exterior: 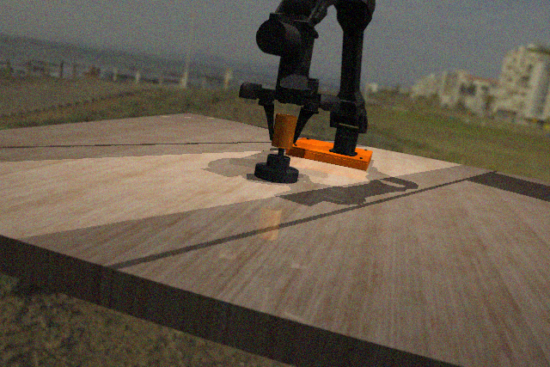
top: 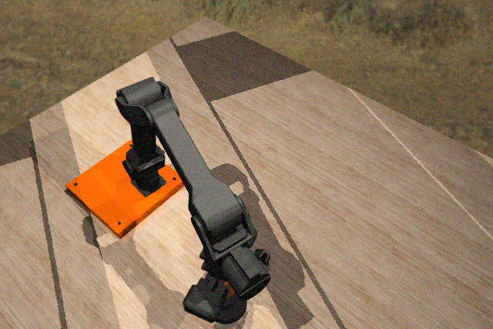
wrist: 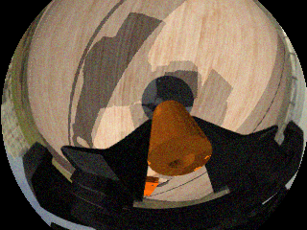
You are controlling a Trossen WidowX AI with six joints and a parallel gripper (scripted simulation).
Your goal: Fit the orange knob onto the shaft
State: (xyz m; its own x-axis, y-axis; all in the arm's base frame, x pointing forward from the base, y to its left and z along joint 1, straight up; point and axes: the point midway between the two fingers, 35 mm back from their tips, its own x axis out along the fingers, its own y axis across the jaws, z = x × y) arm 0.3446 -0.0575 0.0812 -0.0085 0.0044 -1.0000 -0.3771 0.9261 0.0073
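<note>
My gripper tip is now 4 cm above the dark round pedestal. The rest, counted from my gripper tip: orange knob (2 cm above).
</note>
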